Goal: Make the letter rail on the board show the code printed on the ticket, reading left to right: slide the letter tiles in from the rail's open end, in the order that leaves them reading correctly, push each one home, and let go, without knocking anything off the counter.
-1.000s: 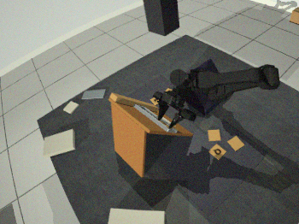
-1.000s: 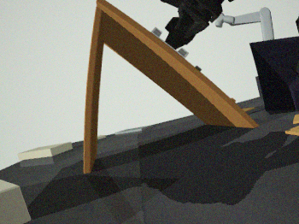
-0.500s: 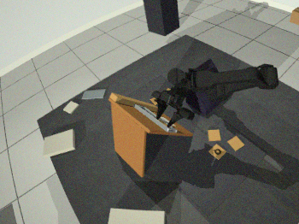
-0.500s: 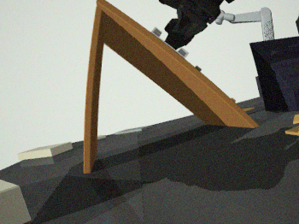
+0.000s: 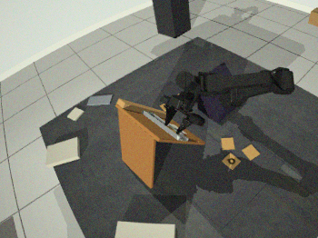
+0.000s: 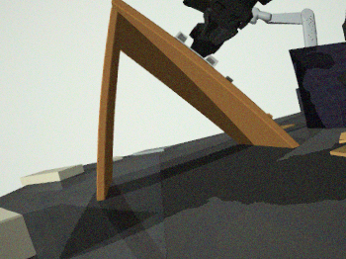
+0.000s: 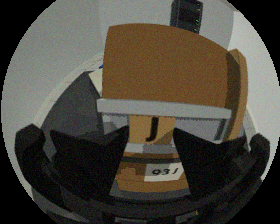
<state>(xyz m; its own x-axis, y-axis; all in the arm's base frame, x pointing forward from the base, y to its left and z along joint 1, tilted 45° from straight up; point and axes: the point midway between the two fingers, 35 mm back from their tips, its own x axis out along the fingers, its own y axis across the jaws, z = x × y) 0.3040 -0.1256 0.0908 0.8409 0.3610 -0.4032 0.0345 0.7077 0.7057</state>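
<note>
My gripper tip is 8 cm above the white ticket, 6 cm past it and 4 cm to the left of it. From my gripper tip the other things lie so: cream block 42 cm to the right, 37 cm ahead, 16 cm below; small cream card 62 cm to the right, 18 cm ahead, 17 cm below; grey card 59 cm to the right, 17 cm below, 2 cm ahead.
</note>
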